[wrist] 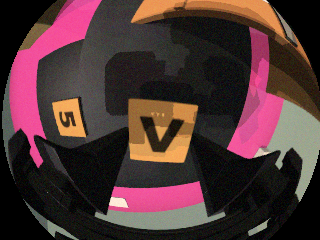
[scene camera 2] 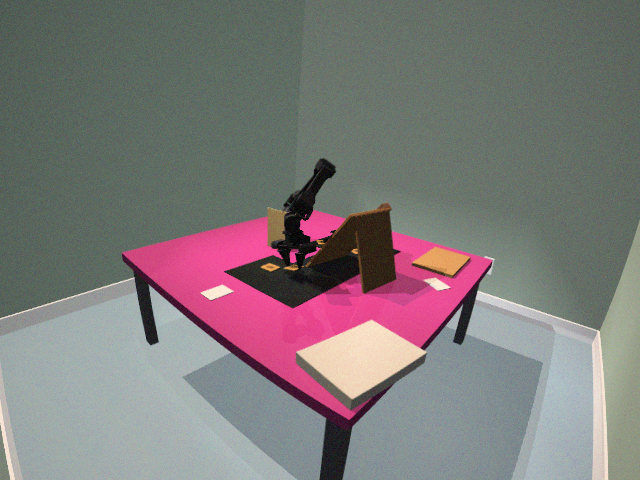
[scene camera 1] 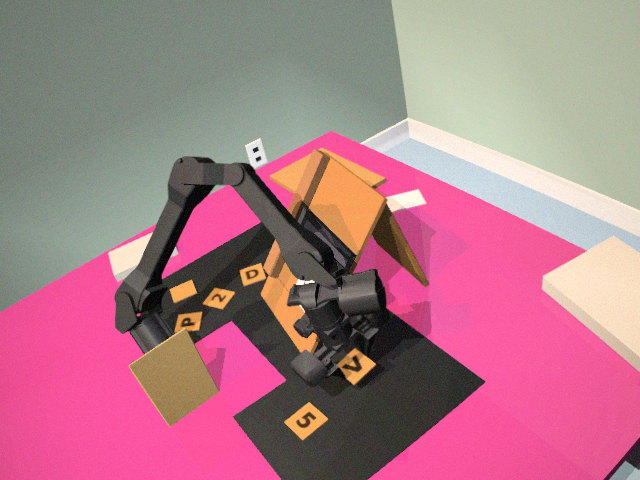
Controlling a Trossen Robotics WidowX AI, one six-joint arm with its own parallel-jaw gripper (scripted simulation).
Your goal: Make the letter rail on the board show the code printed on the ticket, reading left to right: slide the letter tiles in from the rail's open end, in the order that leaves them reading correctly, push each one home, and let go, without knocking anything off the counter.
Labels:
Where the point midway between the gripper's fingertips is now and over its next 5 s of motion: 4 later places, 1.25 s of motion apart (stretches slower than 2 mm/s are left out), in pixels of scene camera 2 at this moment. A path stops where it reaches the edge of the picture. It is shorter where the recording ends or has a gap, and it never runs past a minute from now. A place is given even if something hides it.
The gripper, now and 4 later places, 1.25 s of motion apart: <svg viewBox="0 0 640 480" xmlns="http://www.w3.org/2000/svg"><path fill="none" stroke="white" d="M294 268L302 257L309 242L311 241L316 240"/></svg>

